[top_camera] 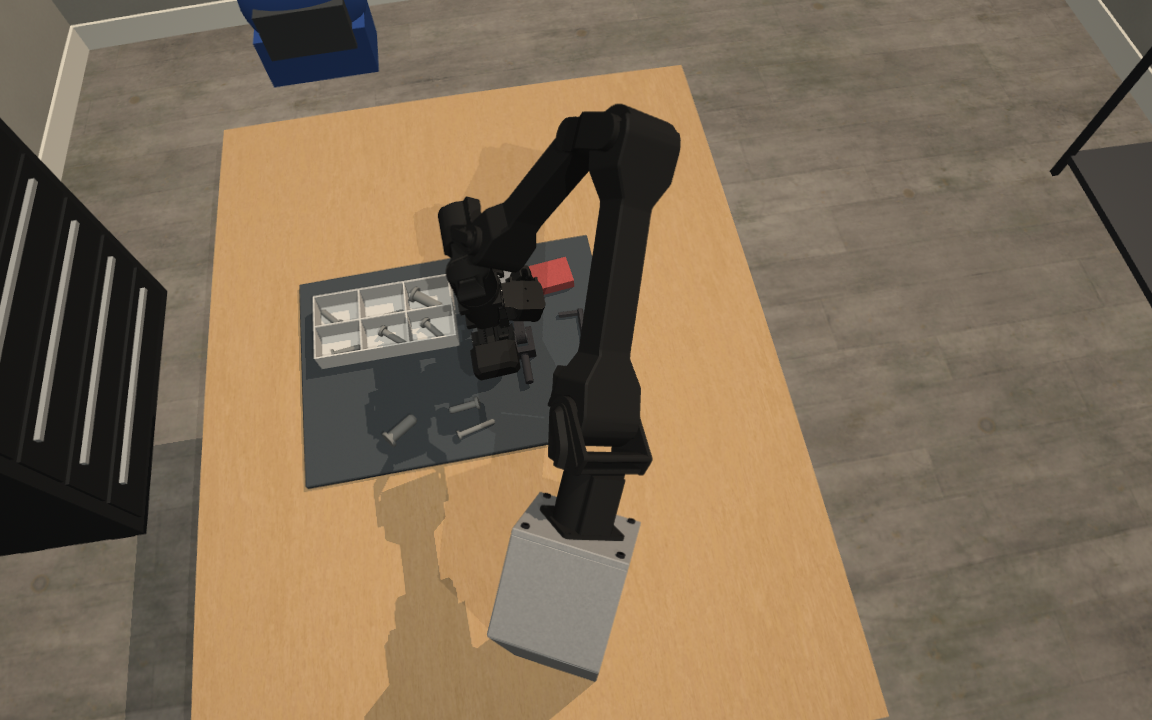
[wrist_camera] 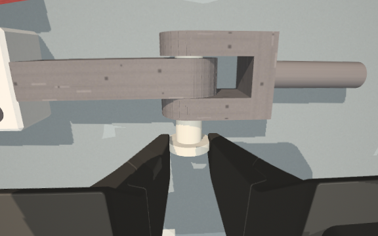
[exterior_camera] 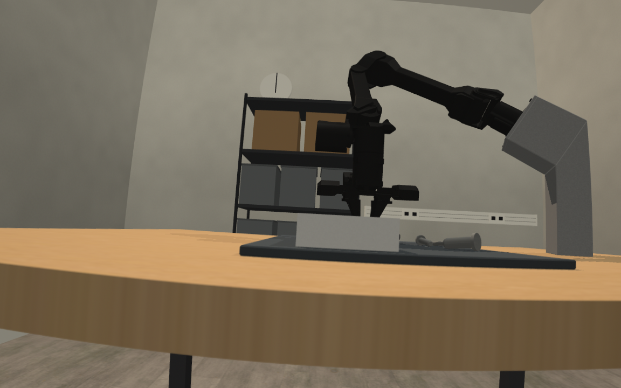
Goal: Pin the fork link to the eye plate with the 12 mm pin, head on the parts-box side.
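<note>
My gripper is now 40 mm to the left of the grey eye plate and 30 mm above it. The rest, counted from my hand: long strip (50 mm behind, 110 mm to the right, 40 mm below); then dark mat (30 mm ahead, 60 mm to the left, 50 mm below); then mount block (70 mm ahead, 70 mm to the right, 30 mm below).
</note>
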